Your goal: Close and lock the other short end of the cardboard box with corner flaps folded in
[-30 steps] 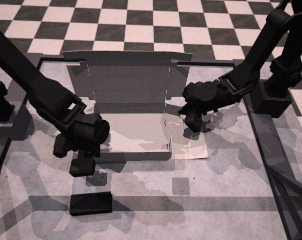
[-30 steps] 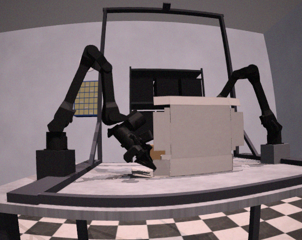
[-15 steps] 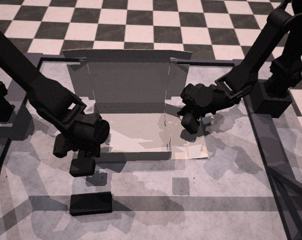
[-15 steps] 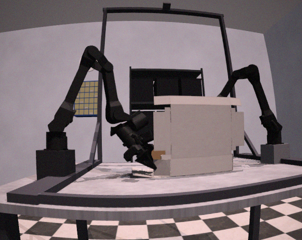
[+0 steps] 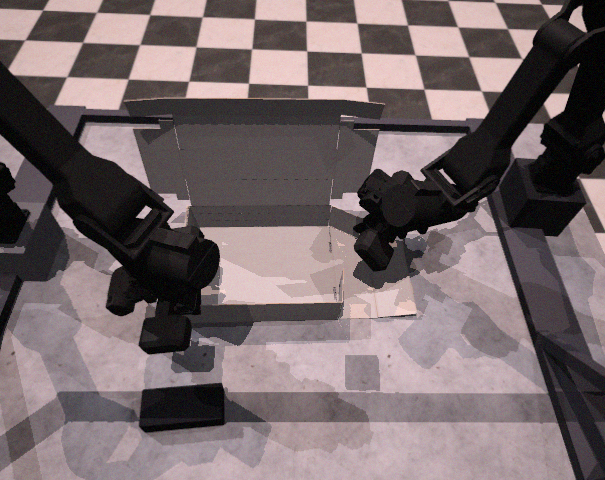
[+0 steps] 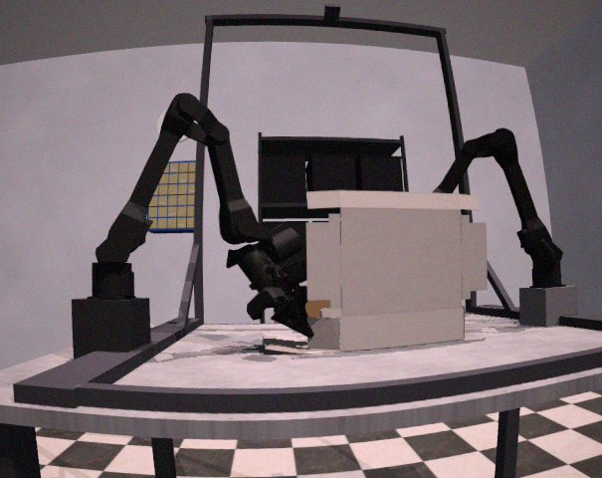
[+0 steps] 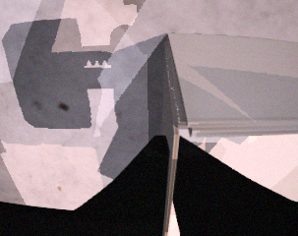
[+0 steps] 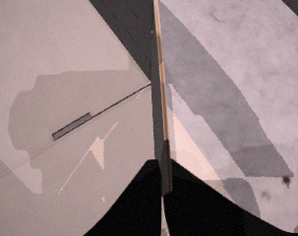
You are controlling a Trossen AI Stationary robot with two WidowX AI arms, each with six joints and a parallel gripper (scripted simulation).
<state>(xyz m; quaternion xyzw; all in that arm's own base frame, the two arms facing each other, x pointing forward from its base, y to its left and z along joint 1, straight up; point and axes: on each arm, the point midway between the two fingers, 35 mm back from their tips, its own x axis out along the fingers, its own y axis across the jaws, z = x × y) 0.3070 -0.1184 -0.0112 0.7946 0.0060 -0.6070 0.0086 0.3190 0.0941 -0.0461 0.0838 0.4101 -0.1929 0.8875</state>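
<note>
Now: the black block 140 mm behind my left hand, 10 mm to the left of it and 60 mm below it.
</note>
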